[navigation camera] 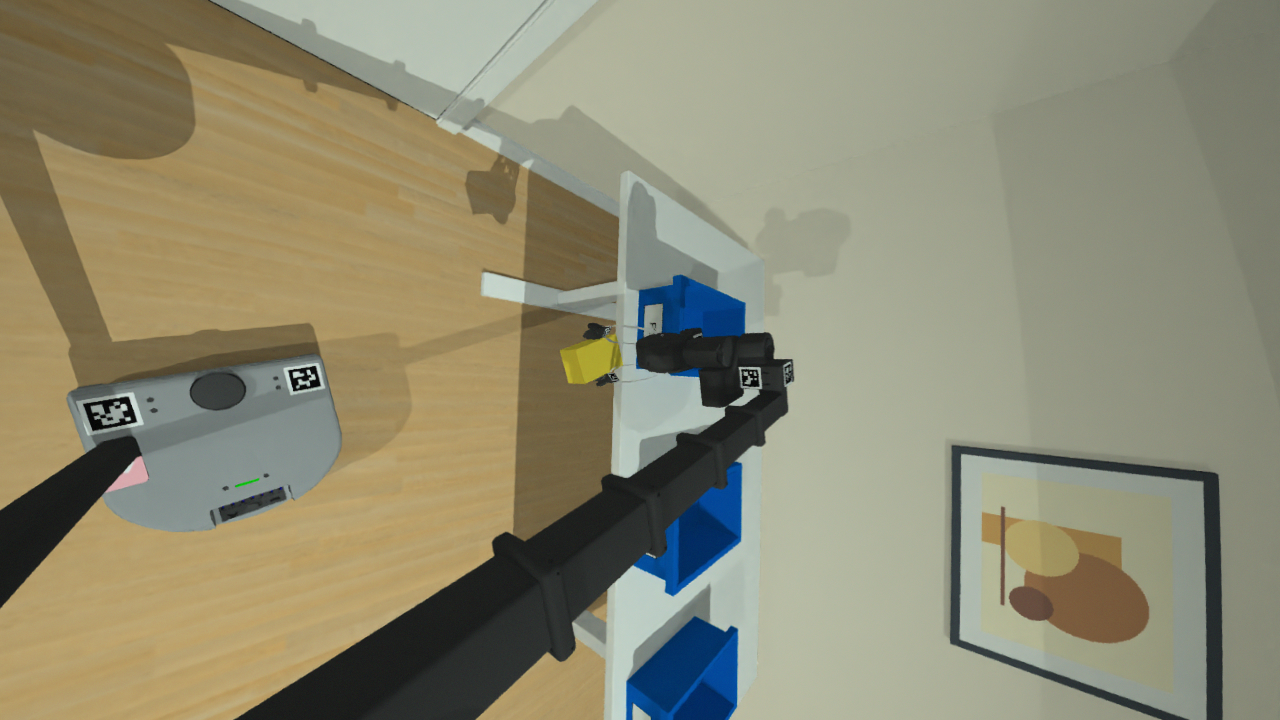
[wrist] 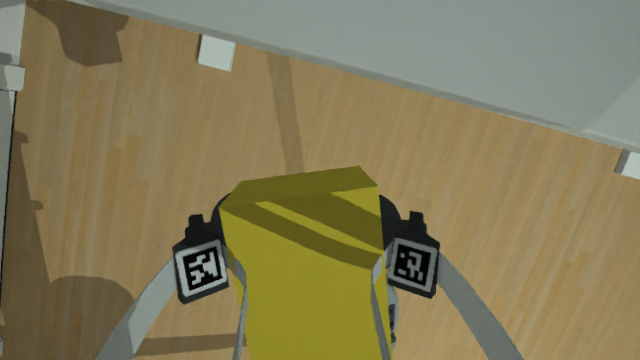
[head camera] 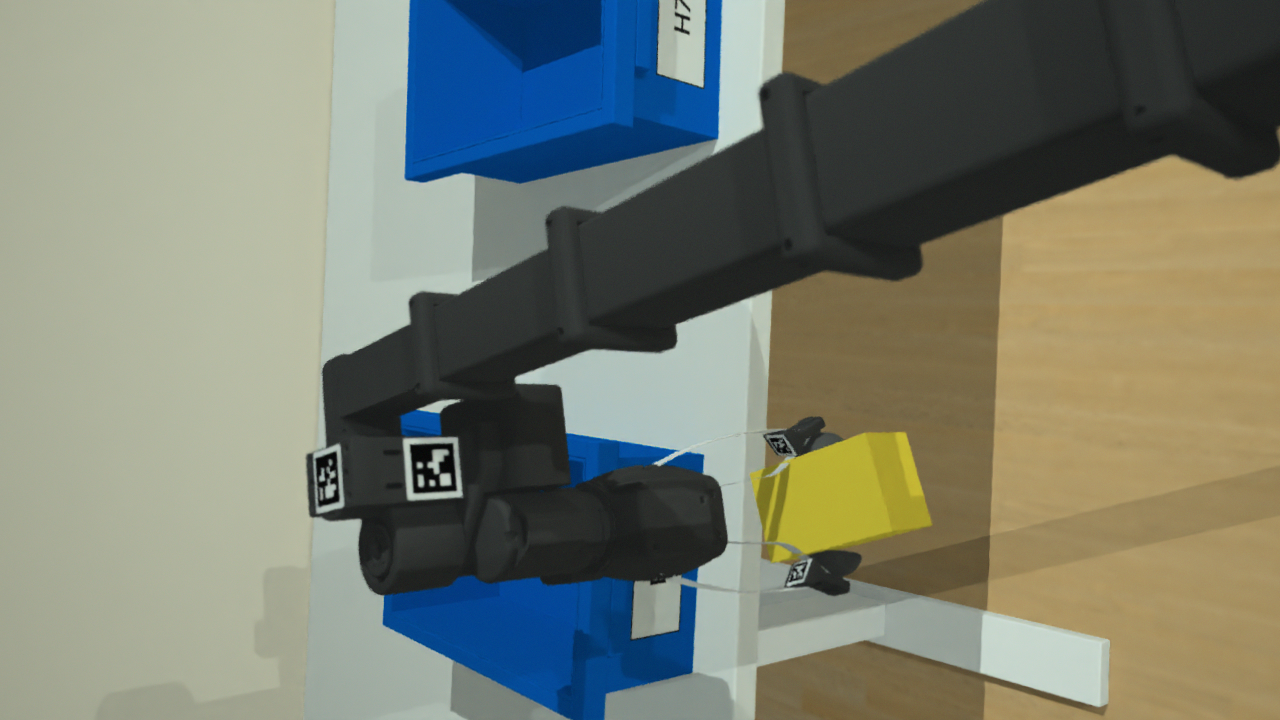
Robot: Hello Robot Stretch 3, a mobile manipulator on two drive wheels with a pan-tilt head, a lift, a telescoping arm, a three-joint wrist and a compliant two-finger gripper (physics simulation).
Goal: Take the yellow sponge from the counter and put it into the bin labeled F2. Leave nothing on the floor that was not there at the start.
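Places are measured from the robot's base along level axes (x up, y right, z ahead), in millimetres.
Where they show: gripper, between the fingertips: (wrist: 307,219); robot's base, origin of its link: (navigation camera: 220,389).
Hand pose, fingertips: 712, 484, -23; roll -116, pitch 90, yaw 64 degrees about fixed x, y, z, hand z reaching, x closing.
Things, the pixels of their top centre, and the offset from my fingertips, as dx, dy, dz. Level surfaces: height alone.
- yellow sponge, centre of its top: (wrist: 315,310) (head camera: 814,500) (navigation camera: 601,358) +56, -21, -2
- blue bin labeled F2, centre of its top: (head camera: 475,546) (navigation camera: 716,333) +128, +274, -4
- white table, height of its surface: dx +9
- bin labeled H7, centre of its top: (head camera: 497,33) (navigation camera: 712,520) +128, +172, -410
- third blue bin, centre of its top: (navigation camera: 707,709) +128, +70, -816
The yellow sponge (head camera: 841,497) (navigation camera: 588,360) (wrist: 310,300) is held between the fingertips. My gripper (head camera: 819,503) (navigation camera: 601,355) (wrist: 307,219) is shut on it. In the head view the sponge shows past the table's front edge, with floor behind it. The blue bin labeled F2 (head camera: 648,662) (navigation camera: 707,300) stands on the white table (head camera: 644,394) (navigation camera: 644,420) (wrist: 425,45). My wrist and gripper body cover part of this bin and its label in the head view. In the wrist view, floor and a table leg show beyond the sponge.
The bin labeled H7 (head camera: 680,111) (navigation camera: 707,537) and a third blue bin (navigation camera: 684,662) stand farther along the table. My arm (head camera: 680,241) (navigation camera: 590,555) crosses over the table. A table leg (head camera: 1038,658) (wrist: 216,52) reaches out over the floor. A framed picture (navigation camera: 1083,457) hangs on the wall.
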